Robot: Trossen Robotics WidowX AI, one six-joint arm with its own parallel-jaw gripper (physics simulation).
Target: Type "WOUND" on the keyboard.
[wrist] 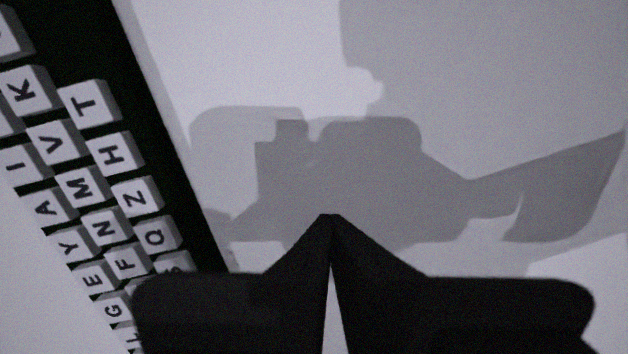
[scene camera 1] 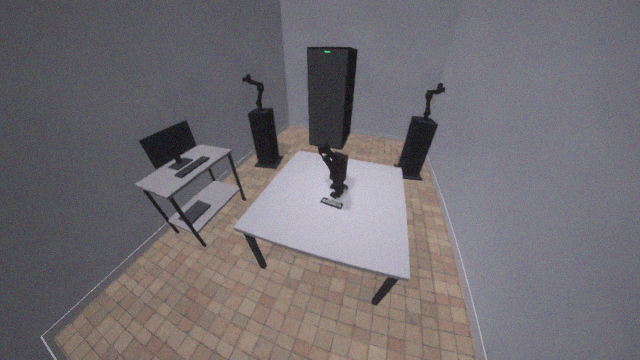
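Where they show: gripper, between the fingertips: (wrist: 329, 223) (scene camera 1: 338, 197); arm's base, origin of its link: (scene camera 1: 341, 160).
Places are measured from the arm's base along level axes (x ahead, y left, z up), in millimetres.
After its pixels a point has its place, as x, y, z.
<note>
The small black keyboard (scene camera 1: 331, 203) @(365, -49, -215) (wrist: 140, 100) @(304, -74, -223) with white letter keys lies on the white table (scene camera 1: 300, 230) @(665, -252, -233). In the wrist view it runs diagonally down the left side, its letters turned sideways. The N key (wrist: 104, 228) @(348, -44, -216) is readable between M and F. Legible W, O, U and D keys do not show there; the left frame edge cuts off some keys and the gripper hides others. My gripper (scene camera 1: 336, 195) @(273, 9, -226) (wrist: 329, 223) @(273, 9, -226) is shut and empty. In the wrist view its tips are right of the keyboard, over shadowed table top. Their exact height is hard to tell.
A side desk (scene camera 1: 155, 183) at the left holds a monitor (scene camera 1: 170, 142) and another keyboard (scene camera 1: 192, 166). A tall black cabinet (scene camera 1: 327, 95) stands behind the table. Two more arms (scene camera 1: 259, 95) (scene camera 1: 428, 102) stand on black pedestals (scene camera 1: 265, 140) (scene camera 1: 417, 147) beyond it.
</note>
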